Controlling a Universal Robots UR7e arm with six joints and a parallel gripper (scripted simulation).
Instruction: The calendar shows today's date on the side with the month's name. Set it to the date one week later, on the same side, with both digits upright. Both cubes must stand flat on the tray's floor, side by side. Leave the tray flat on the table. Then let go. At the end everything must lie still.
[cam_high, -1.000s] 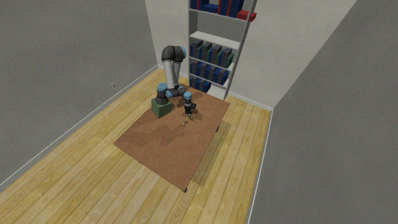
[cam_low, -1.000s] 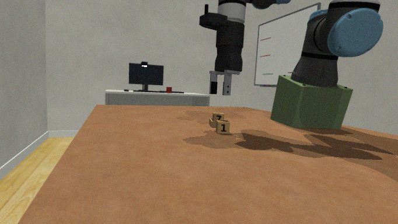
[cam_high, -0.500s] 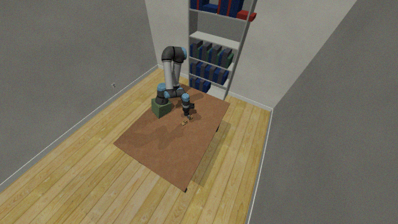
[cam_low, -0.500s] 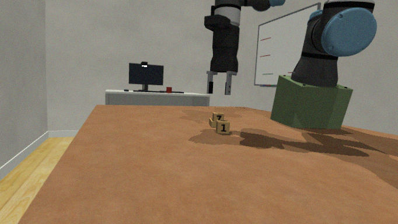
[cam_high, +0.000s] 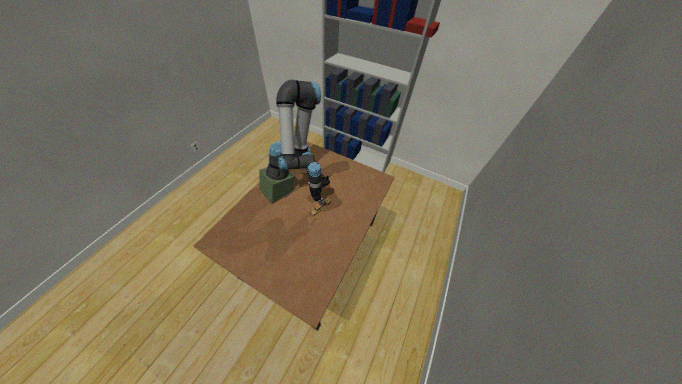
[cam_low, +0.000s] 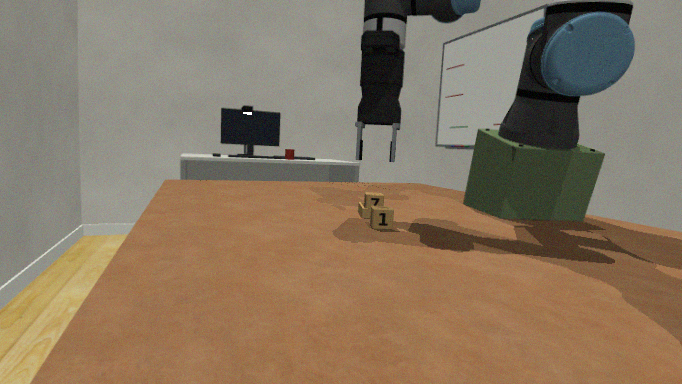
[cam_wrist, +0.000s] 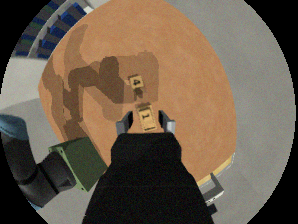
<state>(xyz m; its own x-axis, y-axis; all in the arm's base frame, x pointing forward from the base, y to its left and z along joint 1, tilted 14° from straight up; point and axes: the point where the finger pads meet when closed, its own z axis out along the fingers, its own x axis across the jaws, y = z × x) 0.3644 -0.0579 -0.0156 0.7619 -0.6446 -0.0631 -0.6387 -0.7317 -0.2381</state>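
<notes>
Right now the wooden tray is 11 cm below my hand, 3 cm to the right of it and 2 cm behind it.
</notes>
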